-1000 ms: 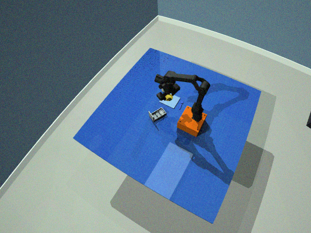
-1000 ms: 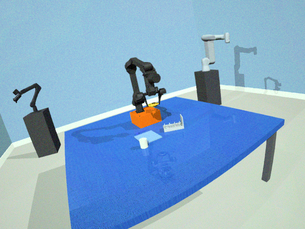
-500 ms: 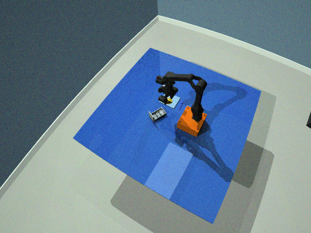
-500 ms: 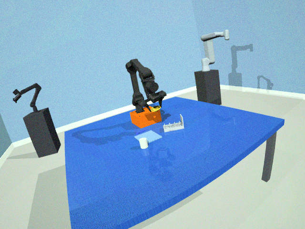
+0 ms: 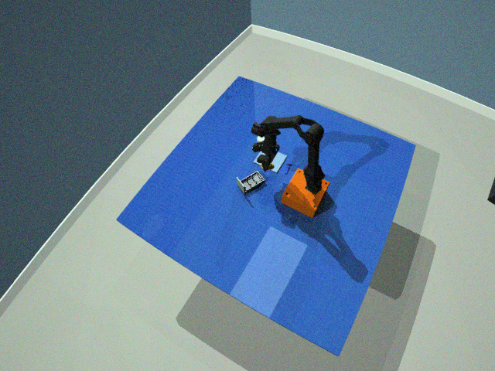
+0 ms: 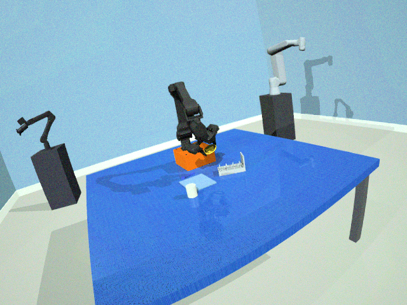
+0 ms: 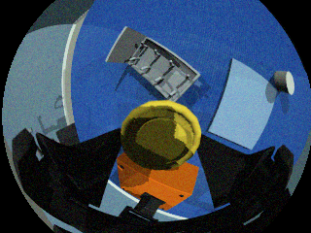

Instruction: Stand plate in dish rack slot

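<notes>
My gripper tip is 9 cm above the grey dish rack, 7 cm to the right of it and 5 cm short of it. Round my gripper tip: white cup: 18 cm ahead, 17 cm to the right, 9 cm below; then pale blue mat: 12 cm to the right, 11 cm below, 7 cm ahead; then yellow plate: 1 cm above.
</notes>
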